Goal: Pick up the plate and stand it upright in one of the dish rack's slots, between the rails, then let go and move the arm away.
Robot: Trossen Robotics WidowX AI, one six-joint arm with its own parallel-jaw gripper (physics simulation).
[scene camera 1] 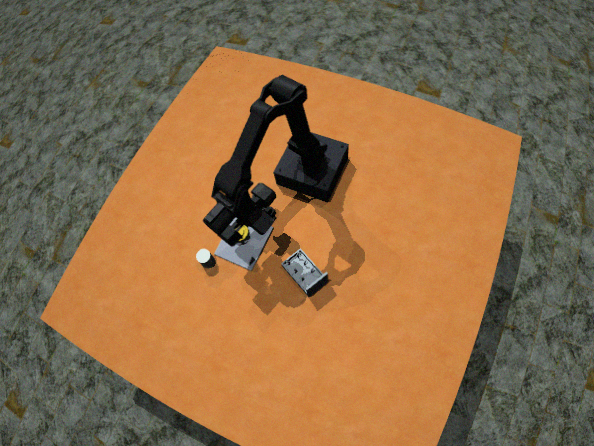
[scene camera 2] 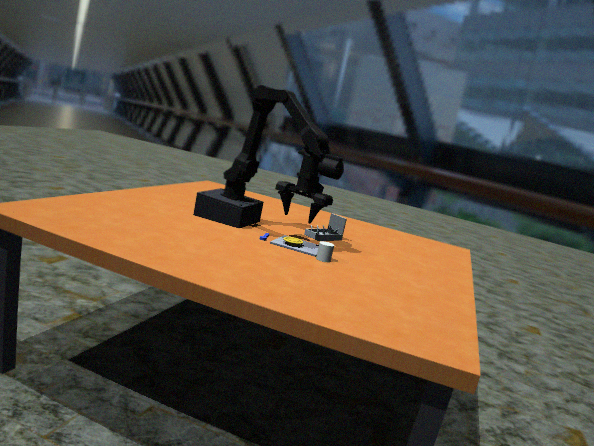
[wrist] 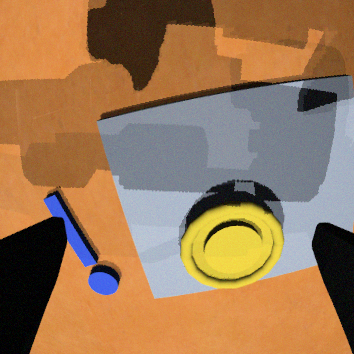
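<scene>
The yellow round plate (scene camera 1: 243, 233) (scene camera 2: 293, 241) (wrist: 232, 247) lies flat, raised a little, over a grey square board (scene camera 1: 243, 257) (scene camera 2: 308, 247) (wrist: 150, 210). In scene camera 1 the arm partly hides it. My gripper (scene camera 2: 298, 219) (wrist: 194, 235) is open and empty, pointing down above the plate. In the wrist view the plate lies between the two fingers, nearer the right one. The grey dish rack (scene camera 1: 305, 274) (scene camera 2: 325, 234) stands on the table apart from the board, with small pegs inside and a taller panel at one end.
A white cylinder (scene camera 1: 205, 258) (scene camera 2: 325, 251) stands beside the board. A blue spoon-like piece (scene camera 2: 264, 236) (wrist: 72, 232) lies on the orange table (scene camera 1: 380, 325) (scene camera 2: 150, 240) (wrist: 200, 325), on the board's other side, near the left finger in the wrist view.
</scene>
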